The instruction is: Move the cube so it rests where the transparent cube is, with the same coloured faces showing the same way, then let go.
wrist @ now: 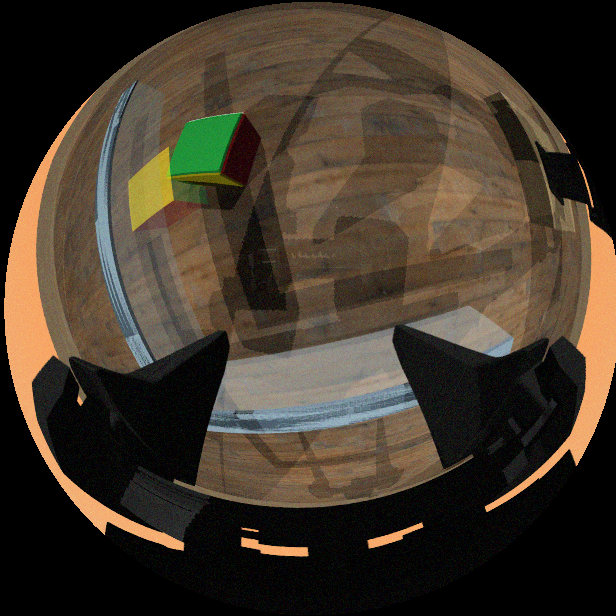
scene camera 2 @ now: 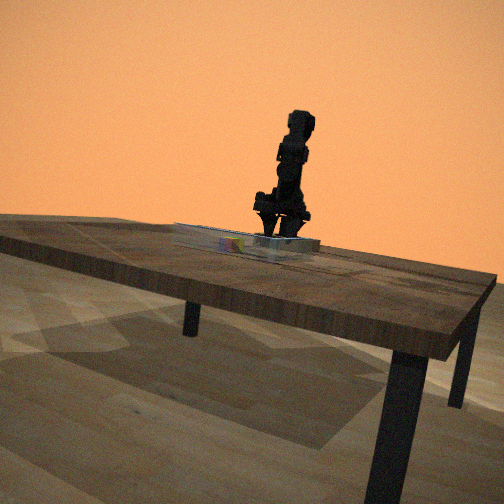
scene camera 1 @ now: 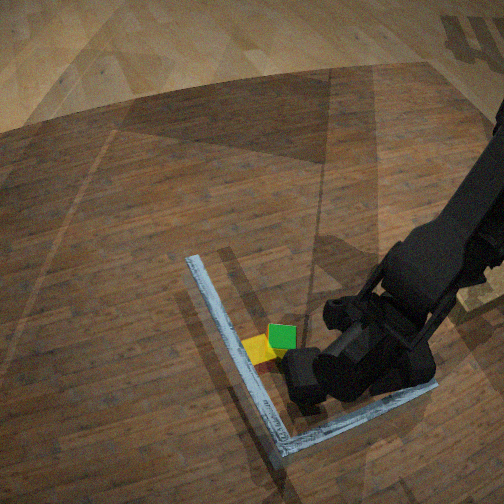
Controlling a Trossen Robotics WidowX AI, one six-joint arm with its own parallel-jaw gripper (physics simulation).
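The cube [scene camera 1: 283, 337] has a green top and a dark red side; in the wrist view [wrist: 213, 148] it sits upper left on the wood. Beside it, overlapping, is the transparent cube [scene camera 1: 259, 349] with a yellow top, against the metal rail; it also shows in the wrist view [wrist: 152, 190]. My gripper [scene camera 1: 302, 380] is low near the rail corner, just right of the cube. In the wrist view [wrist: 310, 385] its fingers are open and empty, apart from the cube.
An L-shaped metal rail [scene camera 1: 233, 353] bounds the corner; its short arm [scene camera 1: 370, 410] runs under the gripper. The table edge [scene camera 2: 300, 310] is near in the second scene view. The arm [scene camera 2: 290, 180] stands over the rail.
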